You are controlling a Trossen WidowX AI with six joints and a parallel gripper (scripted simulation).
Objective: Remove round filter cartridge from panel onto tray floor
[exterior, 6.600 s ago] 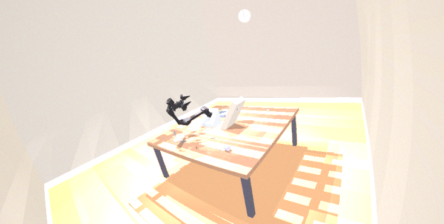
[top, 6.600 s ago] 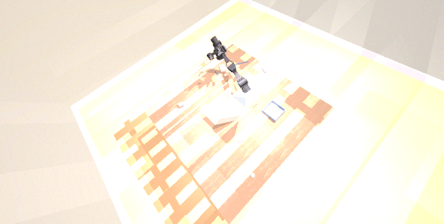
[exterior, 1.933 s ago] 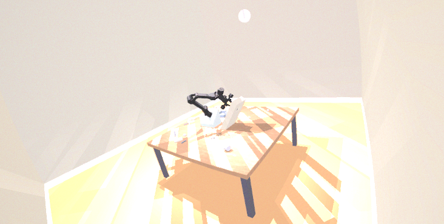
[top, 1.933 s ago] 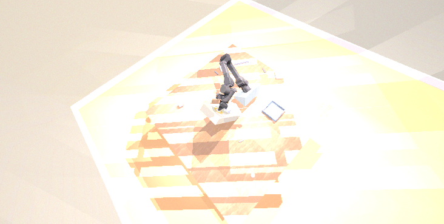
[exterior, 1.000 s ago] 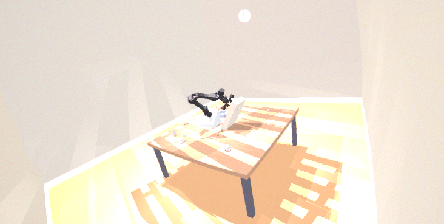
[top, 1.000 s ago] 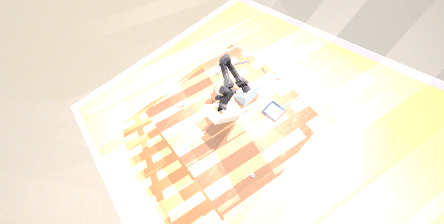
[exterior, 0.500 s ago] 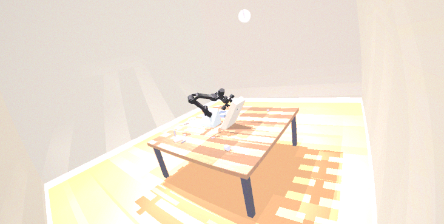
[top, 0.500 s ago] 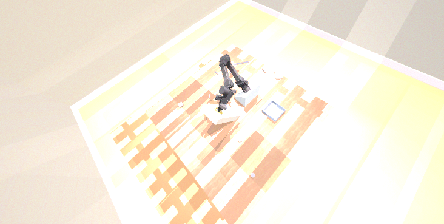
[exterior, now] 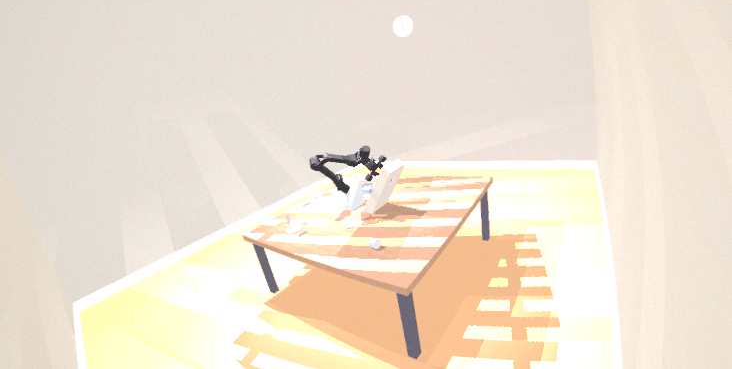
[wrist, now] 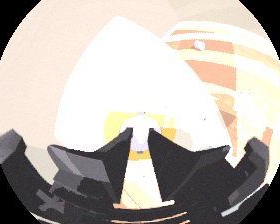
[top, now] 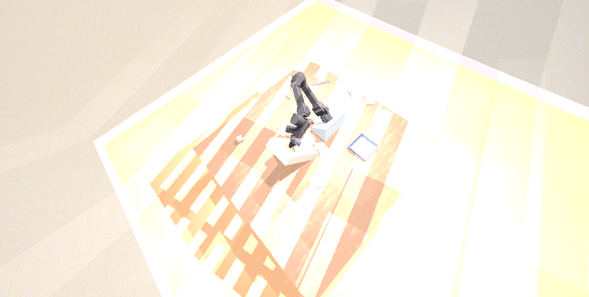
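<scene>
Now: gripper tip 1 cm short of the filter cartridge and 1 cm above it. From my gripper tip the other things lie so: tray 45 cm behind, 22 cm to the left, 22 cm below; service panel 4 cm behind, 1 cm to the right, 8 cm below.
</scene>
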